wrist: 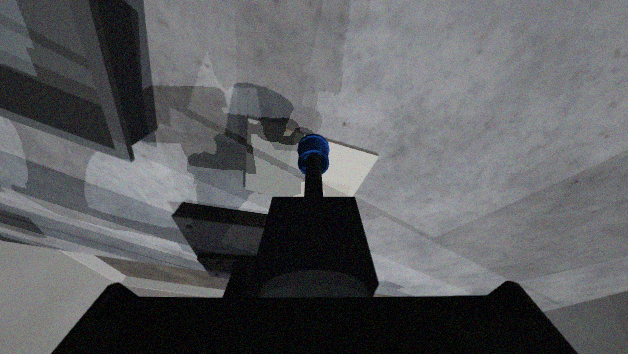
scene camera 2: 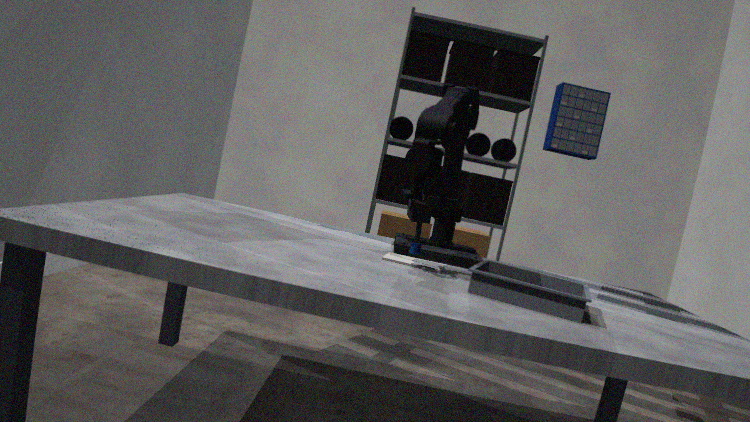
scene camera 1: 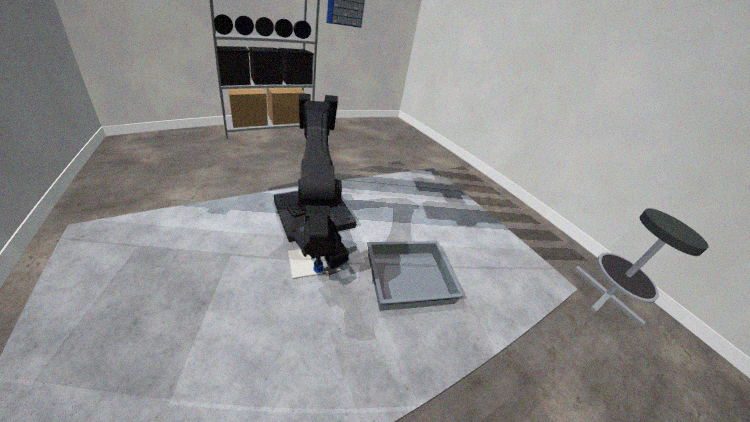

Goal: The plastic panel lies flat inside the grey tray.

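Seen in the pictures: end effector, tool point: (wrist: 313, 148) (scene camera 2: 414, 252) (scene camera 1: 318, 268); arm's base, origin of the base link: (wrist: 252, 263) (scene camera 2: 440, 245).
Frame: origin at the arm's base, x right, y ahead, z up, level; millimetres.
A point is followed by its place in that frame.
The plastic panel (scene camera 1: 300, 264) @[z -25, x 161, y 220 mm] (scene camera 2: 397, 257) @[z -25, x 158, y 216 mm] (wrist: 348, 171) @[z -25, x 171, y 232 mm] is a thin pale square lying flat on the table, just left of the arm's wrist. The grey tray (scene camera 1: 415, 301) @[z 17, x -28, y 517 mm] (scene camera 2: 524, 296) @[z -8, x -54, y 520 mm] (wrist: 123, 66) @[z -3, x -15, y 348 mm] stands empty on the table to the panel's right, apart from it. My gripper (scene camera 1: 317, 268) (scene camera 2: 413, 248) (wrist: 312, 152) @[z 4, x 132, y 281 mm] is a blue suction cup. It points down, low over the panel's right part, with nothing hanging from it. I cannot tell whether it touches the panel. The arm hides part of the panel in scene camera 1.
The arm's black base plate (scene camera 1: 286, 216) @[z -2, x 119, y 15 mm] sits behind the panel. A shelf rack (scene camera 1: 218, 79) (scene camera 2: 526, 136) with boxes stands at the back wall beside a blue bin cabinet (scene camera 2: 575, 120). A stool (scene camera 1: 674, 230) stands on the floor at the right.
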